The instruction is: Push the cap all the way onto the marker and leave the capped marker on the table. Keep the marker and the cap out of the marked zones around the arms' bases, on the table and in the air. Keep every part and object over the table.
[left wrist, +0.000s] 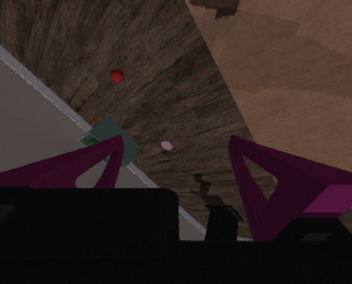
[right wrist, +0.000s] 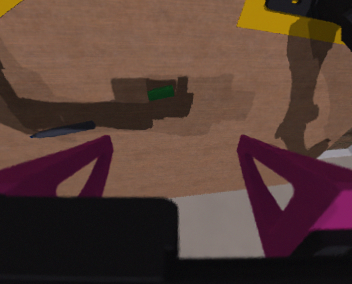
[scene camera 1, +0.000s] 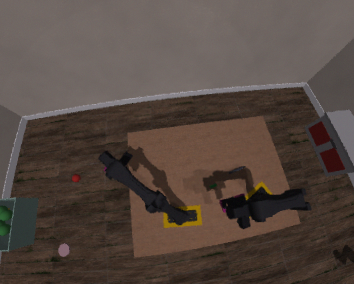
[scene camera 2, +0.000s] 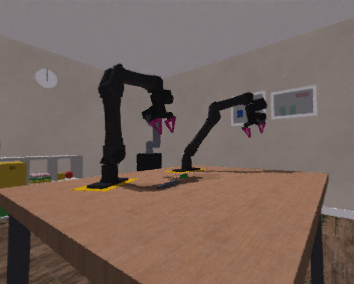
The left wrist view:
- my left gripper: 176, 141
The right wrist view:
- my right gripper: 175, 142
